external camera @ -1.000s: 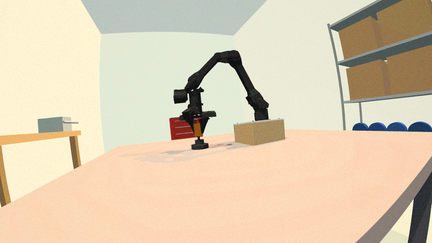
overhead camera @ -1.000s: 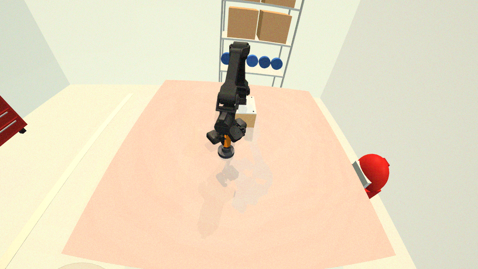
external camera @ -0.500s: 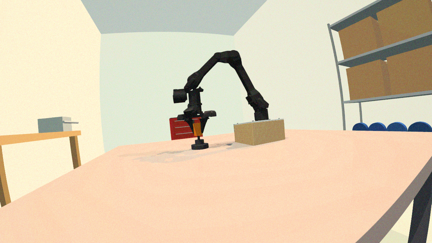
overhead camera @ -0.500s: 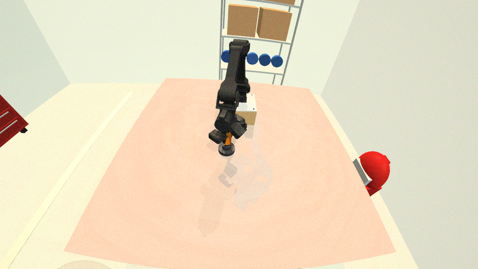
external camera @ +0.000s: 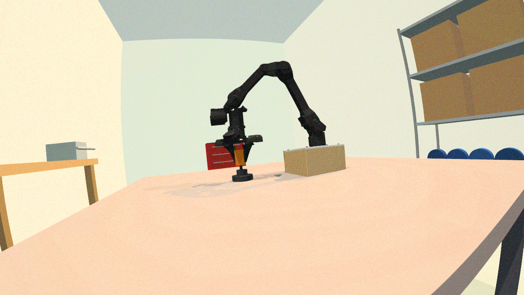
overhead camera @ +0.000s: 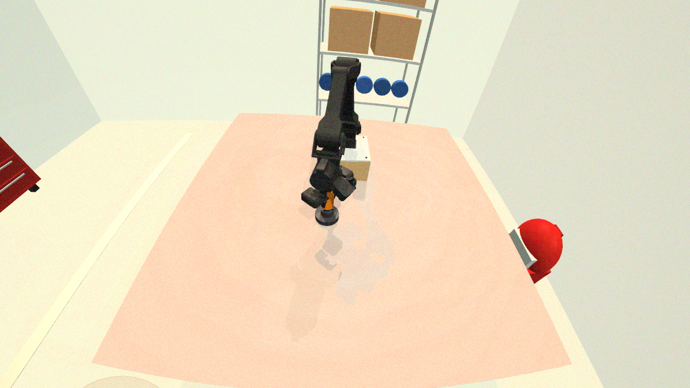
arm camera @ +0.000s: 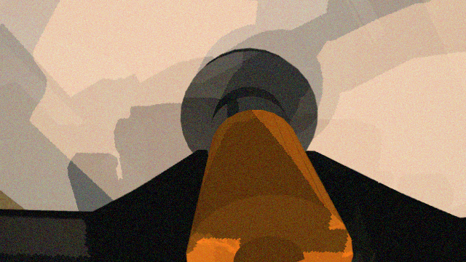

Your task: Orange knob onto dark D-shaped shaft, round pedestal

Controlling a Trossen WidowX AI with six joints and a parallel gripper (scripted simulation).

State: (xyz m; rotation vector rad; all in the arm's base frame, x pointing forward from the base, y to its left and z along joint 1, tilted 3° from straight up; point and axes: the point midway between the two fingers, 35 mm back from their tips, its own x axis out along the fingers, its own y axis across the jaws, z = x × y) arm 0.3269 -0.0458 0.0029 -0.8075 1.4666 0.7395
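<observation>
My gripper tip is 2 cm below the orange knob. From my gripper tip the other things lie so: dark round pedestal: 4 cm below.
</observation>
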